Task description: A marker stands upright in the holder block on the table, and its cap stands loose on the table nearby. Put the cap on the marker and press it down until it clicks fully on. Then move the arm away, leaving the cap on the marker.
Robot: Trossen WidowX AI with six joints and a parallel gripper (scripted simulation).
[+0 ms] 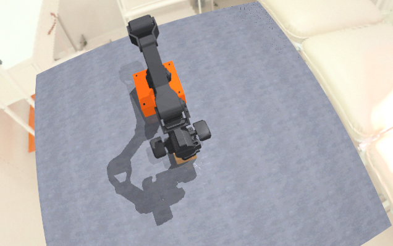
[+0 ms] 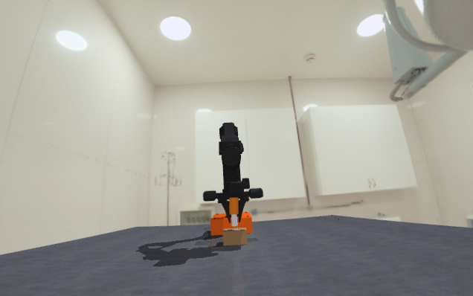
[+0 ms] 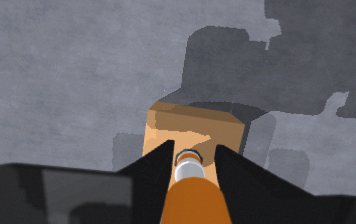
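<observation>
Now: the white marker 2 cm behind my gripper tip and 1 cm above it. Also, from my gripper tip: orange cap (5 cm above, 2 cm behind); tan holder block (4 cm below, 2 cm behind).
</observation>
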